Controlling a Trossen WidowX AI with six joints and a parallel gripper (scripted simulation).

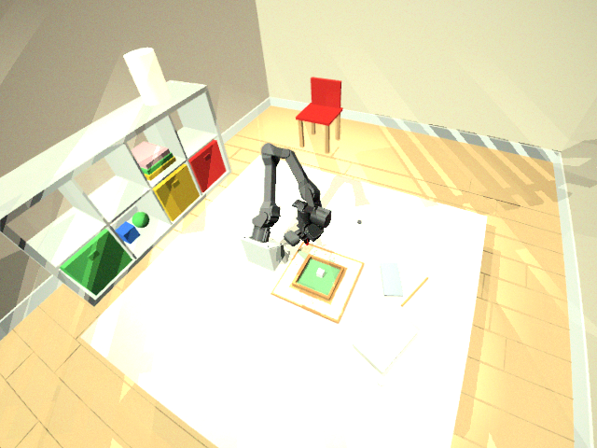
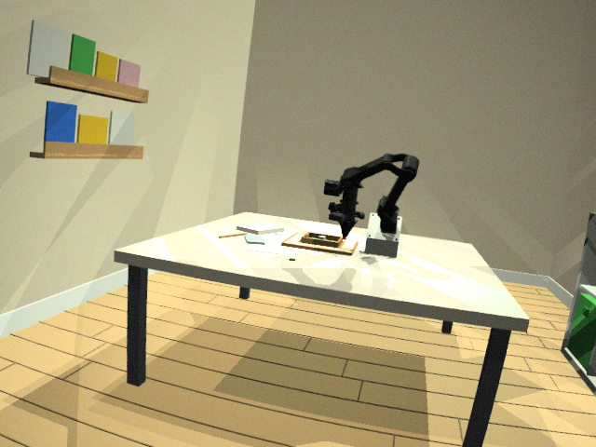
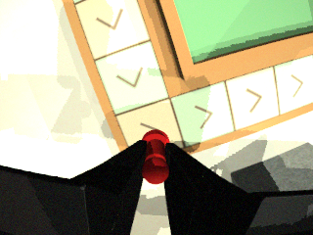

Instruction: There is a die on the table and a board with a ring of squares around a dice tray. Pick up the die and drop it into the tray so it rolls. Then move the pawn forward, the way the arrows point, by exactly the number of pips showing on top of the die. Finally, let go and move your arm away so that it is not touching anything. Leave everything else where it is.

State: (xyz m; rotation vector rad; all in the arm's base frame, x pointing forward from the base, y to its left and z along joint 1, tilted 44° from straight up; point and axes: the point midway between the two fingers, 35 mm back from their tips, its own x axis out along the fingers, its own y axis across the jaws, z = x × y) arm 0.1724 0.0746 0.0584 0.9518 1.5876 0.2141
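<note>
My gripper tip is now 100 mm to the left of the white die, 100 mm short of it and 40 mm above it. From my gripper tip the other things lie so: dice tray: 110 mm to the right, 100 mm ahead, 60 mm below; then red pawn: 10 mm above.
</note>
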